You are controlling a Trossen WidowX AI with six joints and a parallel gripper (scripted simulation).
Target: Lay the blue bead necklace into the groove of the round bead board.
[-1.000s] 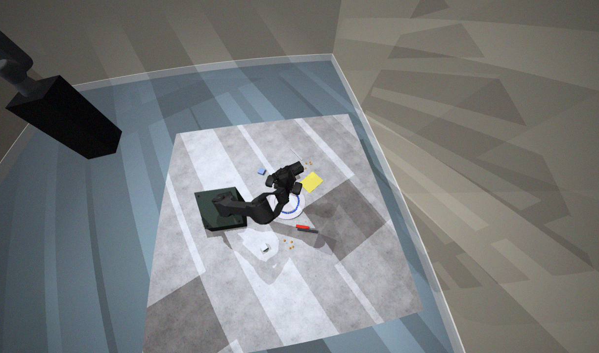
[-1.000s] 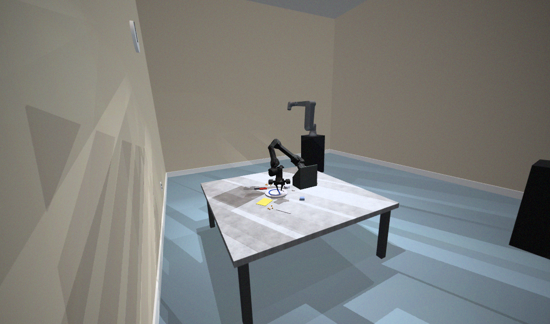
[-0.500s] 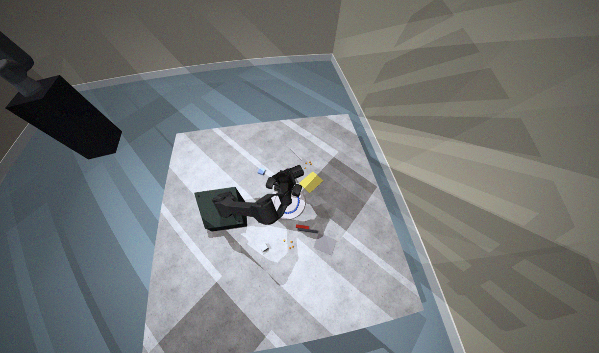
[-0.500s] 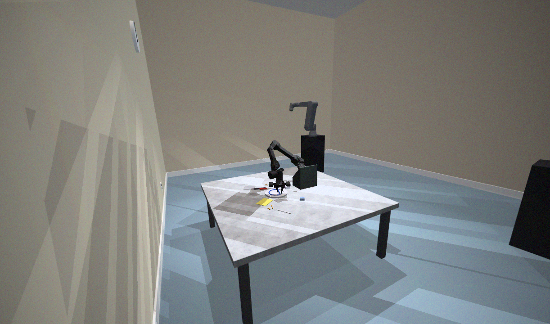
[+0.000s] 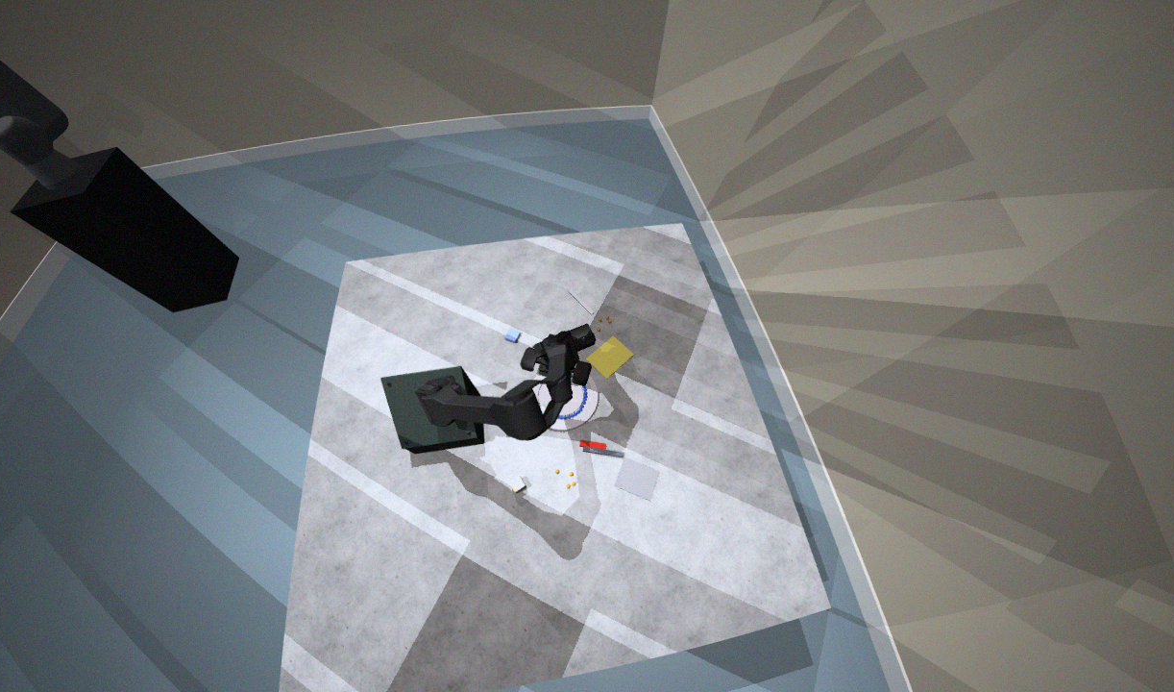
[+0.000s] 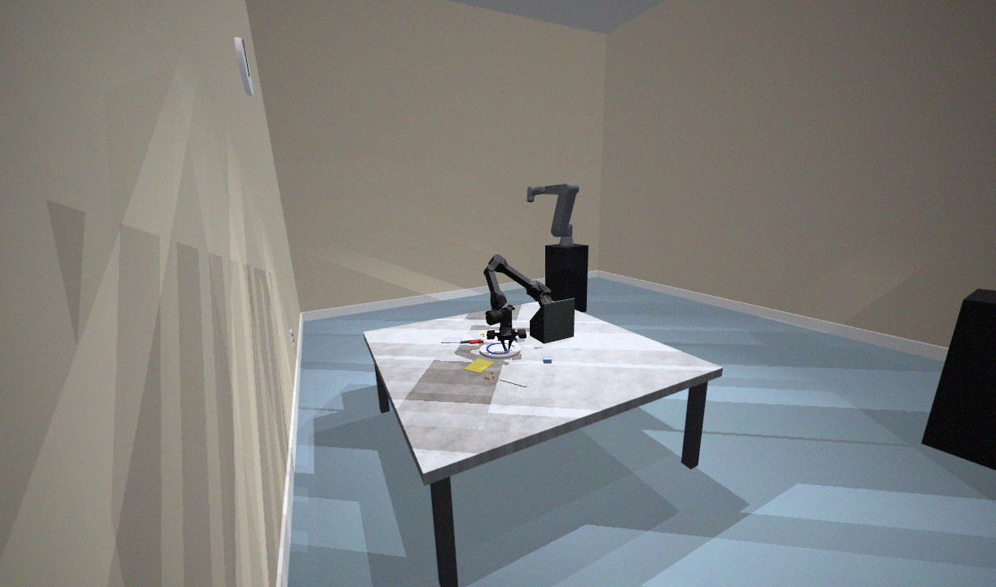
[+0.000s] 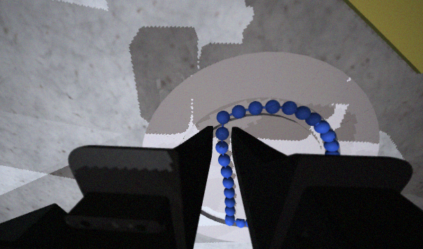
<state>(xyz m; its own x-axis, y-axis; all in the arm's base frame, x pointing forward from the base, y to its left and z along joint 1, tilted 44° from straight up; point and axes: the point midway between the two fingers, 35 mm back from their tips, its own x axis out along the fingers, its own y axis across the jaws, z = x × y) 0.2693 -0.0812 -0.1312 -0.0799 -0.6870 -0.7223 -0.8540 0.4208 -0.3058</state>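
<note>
The round white bead board lies 5 cm to the right of my gripper tip and 1 cm below it. Round my gripper tip: blue block 18 cm to the left, 10 cm behind, 1 cm below; then yellow sheet 17 cm ahead, 4 cm to the left, 1 cm below; then grey tool 22 cm to the right, 6 cm ahead, 1 cm below.
</note>
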